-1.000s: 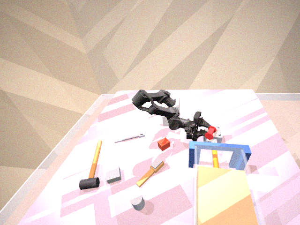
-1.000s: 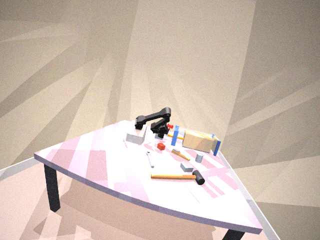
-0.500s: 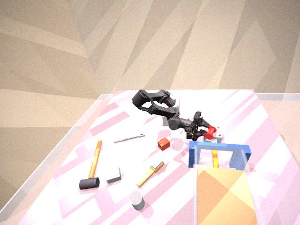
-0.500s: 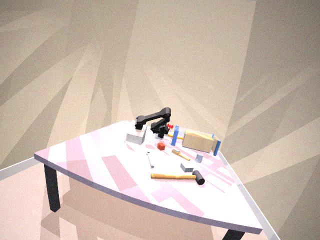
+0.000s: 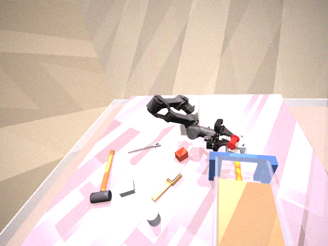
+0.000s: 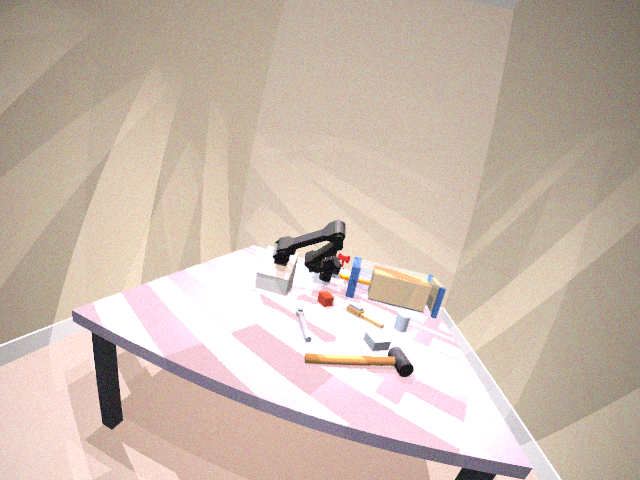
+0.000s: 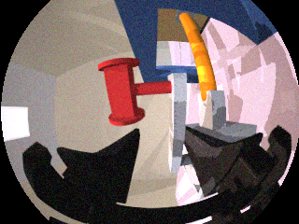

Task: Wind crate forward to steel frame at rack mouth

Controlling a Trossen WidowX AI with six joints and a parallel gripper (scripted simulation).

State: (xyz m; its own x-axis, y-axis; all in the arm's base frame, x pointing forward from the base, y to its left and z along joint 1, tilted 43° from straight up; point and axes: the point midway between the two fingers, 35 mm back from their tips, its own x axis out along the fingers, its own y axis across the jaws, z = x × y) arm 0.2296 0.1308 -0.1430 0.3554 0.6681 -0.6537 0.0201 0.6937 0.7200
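The crank handle is 1 cm to the right of my gripper tip, 1 cm below it and 1 cm ahead of it. From my gripper tip the other things lie so: grey winch: 10 cm below, 7 cm behind, 1 cm to the left; then frame: 11 cm ahead, 3 cm below, 1 cm to the left; then red knob: 4 cm ahead, 2 cm to the right, 2 cm above.
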